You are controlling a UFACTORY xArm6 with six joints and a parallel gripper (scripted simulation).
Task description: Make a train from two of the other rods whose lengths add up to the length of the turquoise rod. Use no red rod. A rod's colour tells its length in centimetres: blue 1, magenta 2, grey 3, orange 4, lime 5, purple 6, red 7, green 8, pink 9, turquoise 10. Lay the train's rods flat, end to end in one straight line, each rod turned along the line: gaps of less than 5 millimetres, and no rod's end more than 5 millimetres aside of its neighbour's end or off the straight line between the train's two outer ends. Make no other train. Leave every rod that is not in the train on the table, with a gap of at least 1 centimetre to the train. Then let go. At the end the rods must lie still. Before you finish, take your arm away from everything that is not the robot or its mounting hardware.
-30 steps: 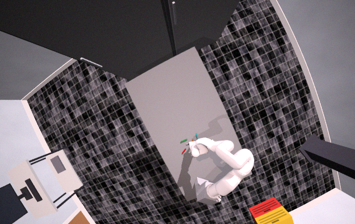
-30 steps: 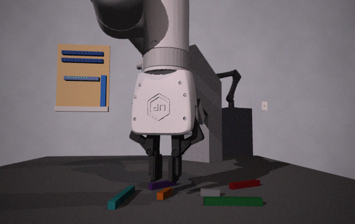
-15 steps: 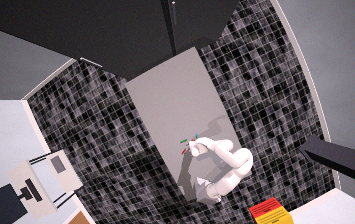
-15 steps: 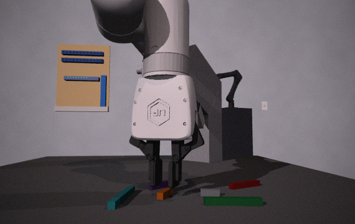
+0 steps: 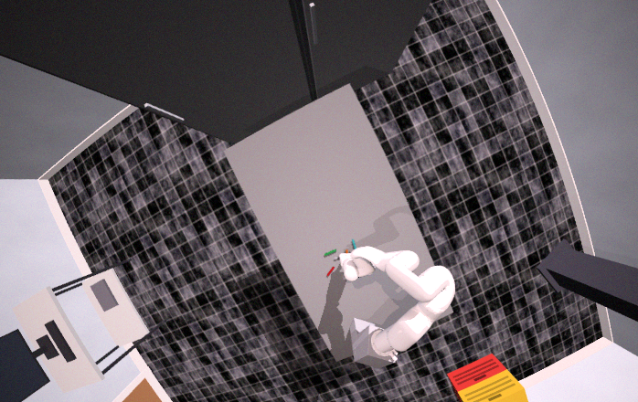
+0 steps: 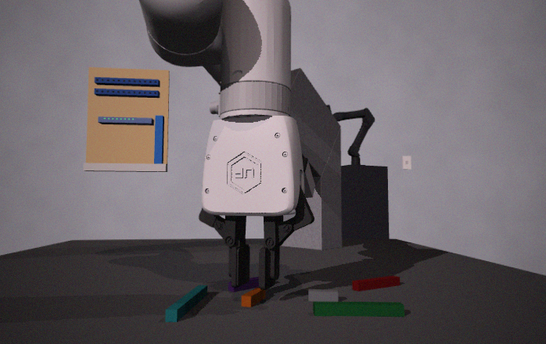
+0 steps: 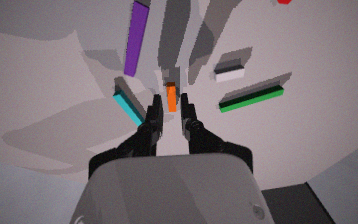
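Right now my hand is 3 cm above the orange rod. From my hand the other things lie so: turquoise rod (1 cm behind, 6 cm to the right, 3 cm below); then grey rod (2 cm ahead, 7 cm to the left, 3 cm below); then purple rod (7 cm behind, 2 cm to the left, 3 cm below).
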